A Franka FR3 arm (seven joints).
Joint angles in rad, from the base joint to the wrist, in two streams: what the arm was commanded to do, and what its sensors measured. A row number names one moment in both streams.
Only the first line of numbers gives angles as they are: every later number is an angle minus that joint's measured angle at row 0.
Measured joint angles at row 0: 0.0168, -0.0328, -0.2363, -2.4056, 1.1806, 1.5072, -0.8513
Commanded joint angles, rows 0 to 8: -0.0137, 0.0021, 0.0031, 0.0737, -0.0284, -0.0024, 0.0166; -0.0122, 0.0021, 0.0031, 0.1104, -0.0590, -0.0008, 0.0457; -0.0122, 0.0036, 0.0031, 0.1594, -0.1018, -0.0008, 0.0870; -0.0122, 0.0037, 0.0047, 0.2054, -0.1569, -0.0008, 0.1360; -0.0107, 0.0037, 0.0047, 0.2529, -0.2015, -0.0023, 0.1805; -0.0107, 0.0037, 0.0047, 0.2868, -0.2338, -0.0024, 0.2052; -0.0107, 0.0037, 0.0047, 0.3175, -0.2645, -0.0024, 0.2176; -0.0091, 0.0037, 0.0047, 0.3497, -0.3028, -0.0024, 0.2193; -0.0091, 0.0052, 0.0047, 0.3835, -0.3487, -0.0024, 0.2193
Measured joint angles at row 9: -0.0011, -0.0048, -0.0038, 0.2836, -0.2372, 0.0033, 0.1863
